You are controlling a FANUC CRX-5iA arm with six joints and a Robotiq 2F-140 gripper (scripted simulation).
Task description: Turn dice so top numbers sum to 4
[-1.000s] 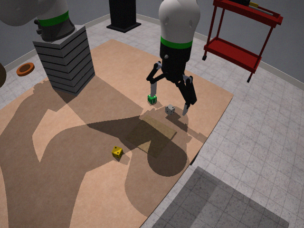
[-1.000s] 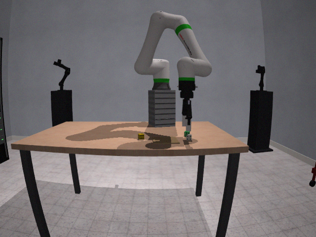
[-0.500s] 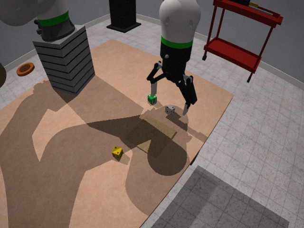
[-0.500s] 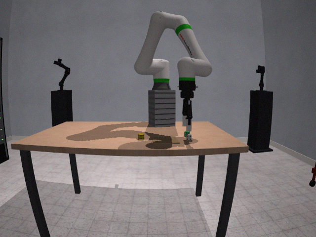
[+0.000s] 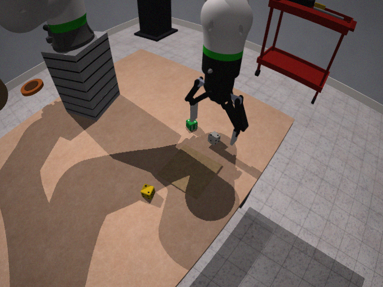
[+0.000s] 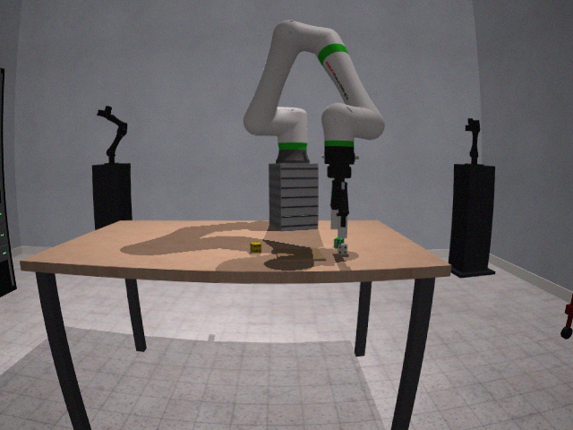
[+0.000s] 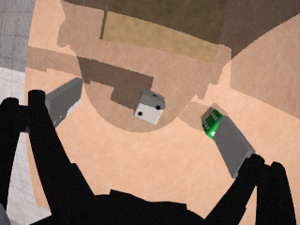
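The green die lies 9 cm behind my hand, 6 cm below it and 2 cm to the left of it. From my hand the other things lie so: white die: 6 cm below, 2 cm to the left; yellow die: 26 cm to the right, 6 cm below, 4 cm behind; tan mat: 12 cm to the right, 7 cm below.
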